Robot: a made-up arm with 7 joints. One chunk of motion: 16 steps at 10 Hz.
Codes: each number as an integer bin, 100 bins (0 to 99) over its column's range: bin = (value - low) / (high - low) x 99, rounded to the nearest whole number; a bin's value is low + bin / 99 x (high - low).
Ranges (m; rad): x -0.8..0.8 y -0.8..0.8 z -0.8..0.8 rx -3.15..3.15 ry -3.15..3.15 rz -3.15..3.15
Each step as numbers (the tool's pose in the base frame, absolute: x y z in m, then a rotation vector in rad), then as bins.
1 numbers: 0.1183 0.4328 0.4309 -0.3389 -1.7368 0.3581
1 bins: 57 76 76 44 22 55
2 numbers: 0.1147 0.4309 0.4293 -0.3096 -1.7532 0.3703
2 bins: 57 76 76 45 22 55
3 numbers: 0.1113 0.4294 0.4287 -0.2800 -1.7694 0.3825
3 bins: 56 76 76 45 22 56
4 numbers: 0.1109 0.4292 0.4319 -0.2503 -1.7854 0.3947
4 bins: 56 76 76 46 21 56
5 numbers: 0.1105 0.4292 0.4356 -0.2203 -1.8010 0.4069
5 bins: 56 76 76 46 21 56
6 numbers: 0.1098 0.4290 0.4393 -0.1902 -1.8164 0.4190
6 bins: 56 76 77 47 21 56
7 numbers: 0.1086 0.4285 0.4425 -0.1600 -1.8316 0.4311
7 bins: 56 76 77 47 21 56
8 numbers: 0.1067 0.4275 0.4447 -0.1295 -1.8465 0.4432
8 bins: 56 76 77 47 20 56
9 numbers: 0.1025 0.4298 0.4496 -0.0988 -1.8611 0.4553
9 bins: 56 76 77 48 20 57
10 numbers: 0.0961 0.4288 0.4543 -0.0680 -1.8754 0.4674
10 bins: 55 76 78 48 20 57
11 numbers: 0.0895 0.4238 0.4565 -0.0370 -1.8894 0.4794
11 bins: 55 76 78 49 20 57
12 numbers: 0.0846 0.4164 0.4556 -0.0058 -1.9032 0.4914
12 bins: 55 75 78 49 20 57
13 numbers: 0.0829 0.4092 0.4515 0.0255 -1.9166 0.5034
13 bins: 55 75 77 50 19 57
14 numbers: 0.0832 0.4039 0.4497 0.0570 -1.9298 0.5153
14 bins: 55 74 77 50 19 58
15 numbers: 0.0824 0.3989 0.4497 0.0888 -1.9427 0.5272
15 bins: 55 74 77 51 19 58
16 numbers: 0.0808 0.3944 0.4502 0.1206 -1.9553 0.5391
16 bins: 54 74 77 51 19 58
